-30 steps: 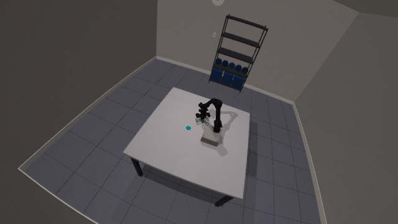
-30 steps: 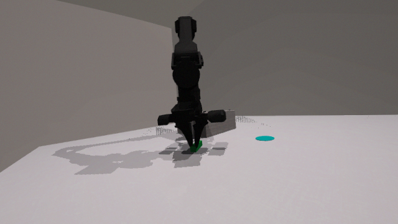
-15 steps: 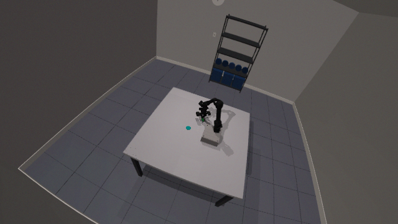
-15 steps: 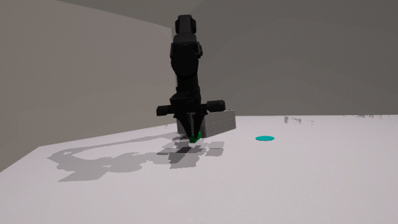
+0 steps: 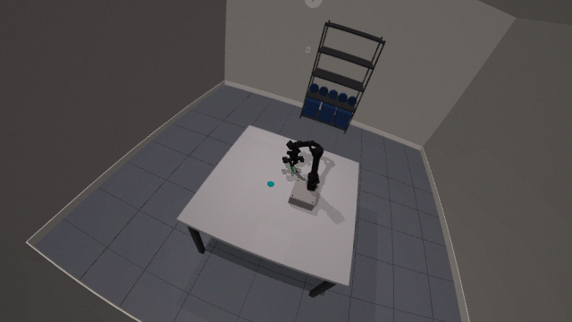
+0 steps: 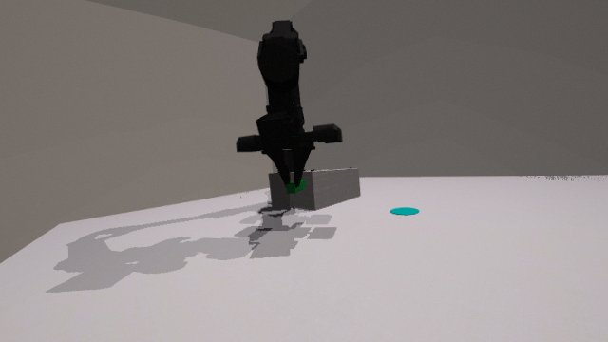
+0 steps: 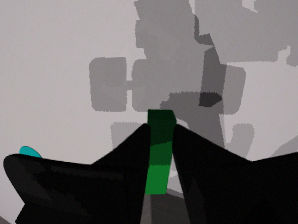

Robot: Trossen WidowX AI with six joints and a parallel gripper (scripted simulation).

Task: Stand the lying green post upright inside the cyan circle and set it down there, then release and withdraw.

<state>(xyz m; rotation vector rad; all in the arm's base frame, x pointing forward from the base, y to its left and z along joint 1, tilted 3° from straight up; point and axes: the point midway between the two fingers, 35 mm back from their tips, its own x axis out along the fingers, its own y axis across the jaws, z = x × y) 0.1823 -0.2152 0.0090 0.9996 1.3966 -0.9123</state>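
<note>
The cyan circle lies 18 cm to the left of my gripper tip, 15 cm ahead of it and 8 cm below it. From my gripper tip the other things lie so: green post 2 cm to the left, 1 cm behind.
</note>
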